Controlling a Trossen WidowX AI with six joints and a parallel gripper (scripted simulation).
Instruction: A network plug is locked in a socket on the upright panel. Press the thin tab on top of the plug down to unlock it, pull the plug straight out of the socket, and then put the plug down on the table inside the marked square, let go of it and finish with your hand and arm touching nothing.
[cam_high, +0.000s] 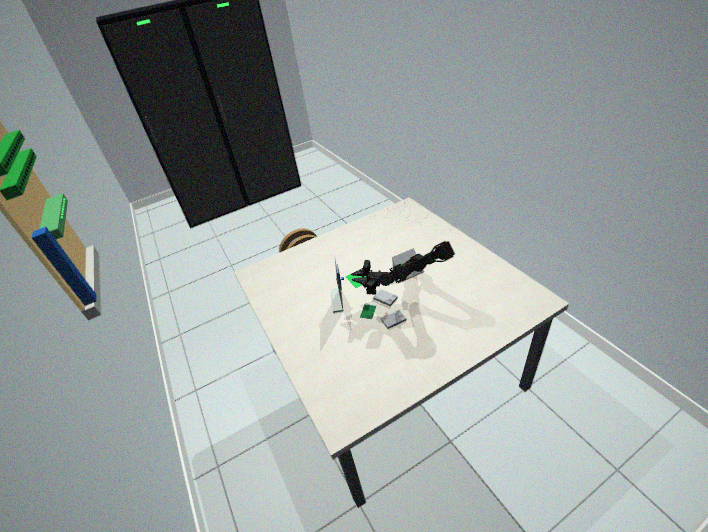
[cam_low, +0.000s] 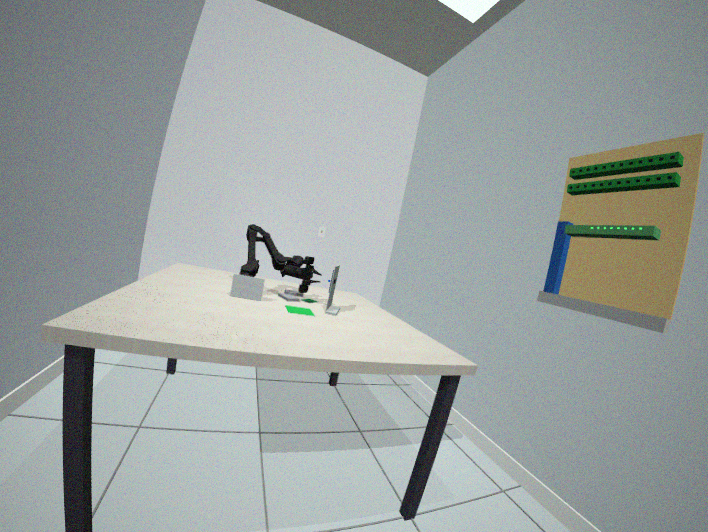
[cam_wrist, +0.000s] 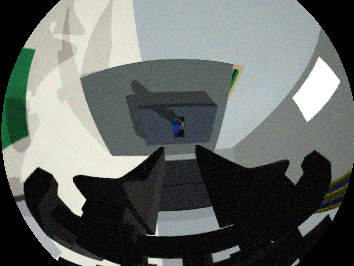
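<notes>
The blue plug is 5 cm ahead of my gripper tip and 3 cm to the right of it. Also, from my gripper tip: green marked square: 11 cm behind, 11 cm to the right, 15 cm below; then grey panel: 6 cm ahead, 4 cm to the right, 5 cm below.
</notes>
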